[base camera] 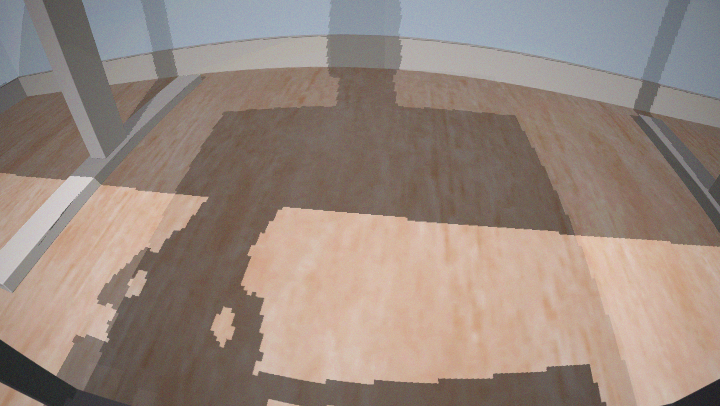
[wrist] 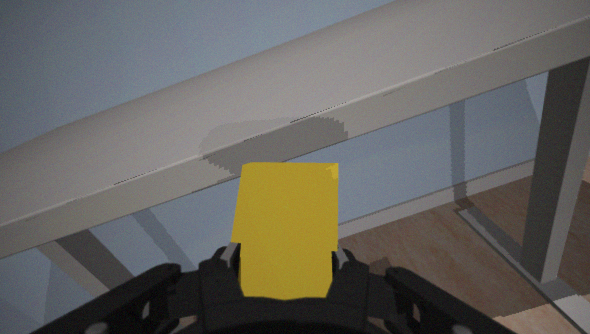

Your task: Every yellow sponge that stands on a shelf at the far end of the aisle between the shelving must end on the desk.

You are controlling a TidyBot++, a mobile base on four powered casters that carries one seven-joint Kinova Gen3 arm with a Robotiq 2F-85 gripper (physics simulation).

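Frame: origin at the arm's base, x left, y up, z ahead, level; metres.
Where they show: gripper, fingertip midpoint: (wrist: 284, 255).
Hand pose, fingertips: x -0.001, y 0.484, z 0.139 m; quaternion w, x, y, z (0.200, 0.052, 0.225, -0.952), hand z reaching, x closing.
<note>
After its pixels a point has its place.
A yellow sponge (wrist: 287, 210) @[z 0.143, x -0.014, y 0.513 m] is held between the fingertips of my gripper (wrist: 284, 255) @[z 0.139, x -0.001, y 0.483 m] in the wrist view. The gripper is shut on it. The sponge's far end overlaps the lower front edge of the desk in the picture. The desk (wrist: 400, 60) @[z 0.208, x -0.134, y 0.554 m] has a pale grey top that runs slanting across the wrist view, with a shadow on its front edge just beyond the sponge. In the base camera view a leg of the desk (base camera: 83, 80) @[z 0.604, x 0.526, y -0.209 m] stands at the left. The desk top and my gripper do not show there. No shelf shows in either view.
A floor bar of the desk (base camera: 55, 216) @[z 0.418, x 0.543, y -0.371 m] lies at the left, and another floor bar (base camera: 675, 161) @[z 0.626, x -0.665, y -0.379 m] at the right. Behind them is a blue wall (base camera: 252, 25) @[z 1.029, x 0.322, y -0.269 m] with a pale baseboard (base camera: 453, 58) @[z 0.967, x -0.185, y -0.350 m]. Shadows lie across the wooden floor (base camera: 403, 302) @[z 0.335, x -0.029, y -0.396 m].
</note>
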